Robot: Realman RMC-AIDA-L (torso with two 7-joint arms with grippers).
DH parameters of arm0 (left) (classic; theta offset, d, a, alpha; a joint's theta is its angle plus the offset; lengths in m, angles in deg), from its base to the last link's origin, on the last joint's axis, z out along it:
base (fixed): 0 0 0 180
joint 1: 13.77 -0.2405 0 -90
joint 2: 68.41 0 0 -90
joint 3: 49.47 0.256 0 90
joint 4: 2.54 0 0 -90
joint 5: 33.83 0.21 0 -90
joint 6: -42.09 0 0 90
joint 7: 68.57 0.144 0 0
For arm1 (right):
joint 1: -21.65 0.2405 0 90
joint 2: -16.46 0 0 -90
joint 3: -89.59 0.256 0 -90
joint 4: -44.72 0 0 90
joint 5: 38.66 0.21 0 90
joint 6: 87.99 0 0 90
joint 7: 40.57 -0.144 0 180
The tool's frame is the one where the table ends.
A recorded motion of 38 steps. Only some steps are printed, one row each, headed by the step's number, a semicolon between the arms.
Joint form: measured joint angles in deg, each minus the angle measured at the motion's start. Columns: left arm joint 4, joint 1, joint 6, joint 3, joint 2, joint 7, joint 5; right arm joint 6, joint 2, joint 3, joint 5, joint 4, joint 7, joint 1.
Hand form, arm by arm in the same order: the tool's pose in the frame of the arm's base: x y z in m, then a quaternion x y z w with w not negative. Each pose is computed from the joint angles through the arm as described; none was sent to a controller.
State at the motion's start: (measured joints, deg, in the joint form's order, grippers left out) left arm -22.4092 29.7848 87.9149 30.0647 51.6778 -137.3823 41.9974; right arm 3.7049 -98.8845 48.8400 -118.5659 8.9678 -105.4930 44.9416
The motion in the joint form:
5: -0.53 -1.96 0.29 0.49 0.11 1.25 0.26; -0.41 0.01 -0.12 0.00 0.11 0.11 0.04
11: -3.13 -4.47 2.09 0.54 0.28 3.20 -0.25; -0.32 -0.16 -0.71 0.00 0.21 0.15 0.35
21: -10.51 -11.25 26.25 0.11 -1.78 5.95 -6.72; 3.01 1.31 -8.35 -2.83 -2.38 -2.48 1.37
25: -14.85 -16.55 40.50 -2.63 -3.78 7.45 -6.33; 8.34 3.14 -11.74 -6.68 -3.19 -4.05 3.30
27: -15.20 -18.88 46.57 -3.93 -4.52 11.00 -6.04; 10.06 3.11 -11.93 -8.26 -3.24 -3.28 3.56
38: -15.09 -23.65 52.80 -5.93 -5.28 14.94 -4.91; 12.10 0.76 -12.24 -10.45 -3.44 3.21 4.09
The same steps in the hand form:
5: -0.2213 0.3928 -0.0960 -0.93646 -0.19687 -0.15636 0.24460; 0.2662 0.3320 0.0779 -0.84047 0.12138 0.42723 0.31041
11: -0.2224 0.3867 -0.0928 -0.93709 -0.18126 -0.17022 0.24500; 0.2631 0.3327 0.0746 -0.84275 0.11927 0.42821 0.30363
21: -0.1951 0.3494 -0.0571 -0.92712 -0.11029 -0.32498 0.15056; 0.2439 0.3282 0.0607 -0.88899 0.08638 0.39652 0.21216
25: -0.2012 0.3185 -0.0239 -0.91624 -0.05690 -0.38152 0.10818; 0.2318 0.3213 0.0567 -0.91843 0.05366 0.36945 0.13082
27: -0.2095 0.3015 -0.0123 -0.91100 -0.02294 -0.39955 0.09957; 0.2305 0.3169 0.0536 -0.92407 0.04123 0.36303 0.11226
38: -0.2322 0.2735 -0.0002 -0.90509 -0.00835 -0.41247 0.10302; 0.2211 0.3086 0.0360 -0.92586 -0.01591 0.36502 0.09644

